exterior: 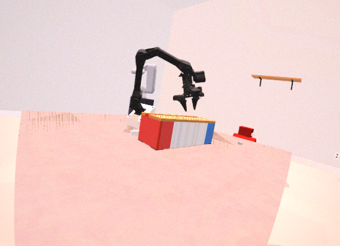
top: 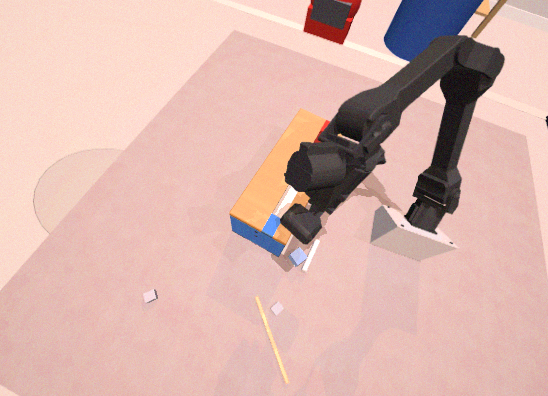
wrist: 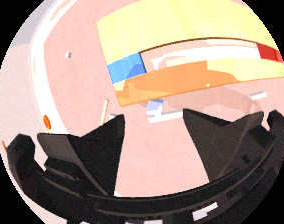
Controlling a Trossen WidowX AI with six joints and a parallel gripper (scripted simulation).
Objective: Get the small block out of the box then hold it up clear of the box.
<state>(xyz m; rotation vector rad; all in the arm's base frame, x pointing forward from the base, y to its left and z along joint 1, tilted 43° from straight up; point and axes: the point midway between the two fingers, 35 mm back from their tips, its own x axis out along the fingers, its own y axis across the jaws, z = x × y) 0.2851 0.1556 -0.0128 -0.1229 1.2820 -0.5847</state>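
My gripper tip is now 30 mm past the light-blue block, 40 mm to the right of it and 140 mm above it. The rest, counted from my gripper tip: box: 20 mm ahead, 140 mm to the right, 100 mm below; then thin yellow stick: 30 mm behind, 230 mm to the left, 150 mm below.
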